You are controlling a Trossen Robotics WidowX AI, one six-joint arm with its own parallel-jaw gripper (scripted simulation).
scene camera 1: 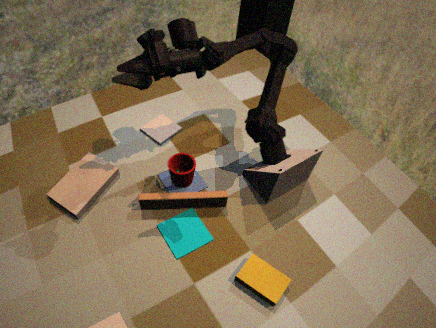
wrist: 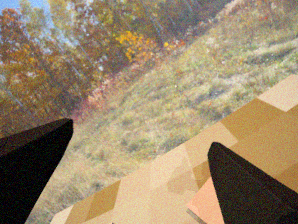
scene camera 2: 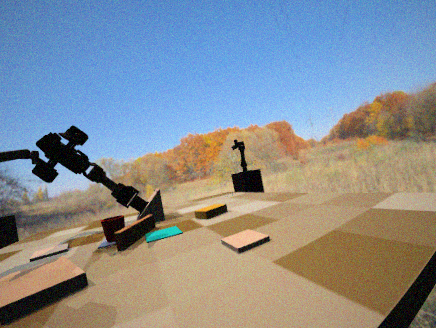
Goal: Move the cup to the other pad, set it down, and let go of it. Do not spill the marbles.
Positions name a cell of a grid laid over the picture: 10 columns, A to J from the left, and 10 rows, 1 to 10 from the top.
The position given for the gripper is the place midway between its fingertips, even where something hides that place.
The gripper (scene camera 1: C3) is open and holds nothing. Also in view: a yellow block (scene camera 1: G9), a teal pad (scene camera 1: E8) and a wooden bar (scene camera 1: E7).
The gripper shows as well in the wrist view (wrist: E7) and in scene camera 2 (scene camera 2: B5). The wooden bar also shows in scene camera 2 (scene camera 2: C8). The wrist view misses the yellow block: it is out of frame.
